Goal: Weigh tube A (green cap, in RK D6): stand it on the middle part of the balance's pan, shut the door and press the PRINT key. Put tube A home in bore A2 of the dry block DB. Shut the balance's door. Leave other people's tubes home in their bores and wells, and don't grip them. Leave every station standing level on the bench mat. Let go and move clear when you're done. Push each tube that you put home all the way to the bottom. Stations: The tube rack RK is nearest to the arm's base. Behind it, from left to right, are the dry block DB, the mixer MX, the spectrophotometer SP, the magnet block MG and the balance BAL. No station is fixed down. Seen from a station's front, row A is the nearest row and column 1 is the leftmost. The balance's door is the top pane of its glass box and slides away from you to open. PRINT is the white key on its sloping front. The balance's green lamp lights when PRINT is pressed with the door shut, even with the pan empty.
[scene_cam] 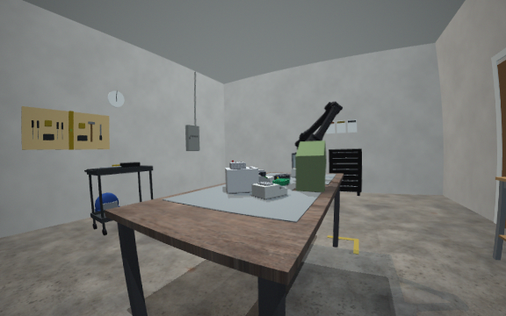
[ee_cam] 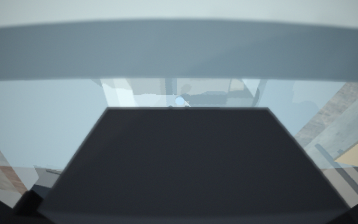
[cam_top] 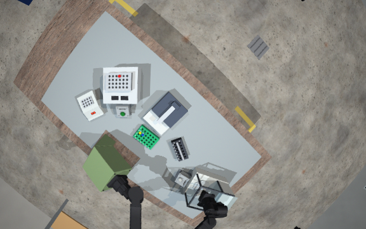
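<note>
My hand is 2 cm above the green-capped tube. Also, from my hand: sliding door 8 cm to the right, 8 cm above, 3 cm ahead; white print key 14 cm to the left, 6 cm below, 5 cm behind; balance pan 5 cm below.
</note>
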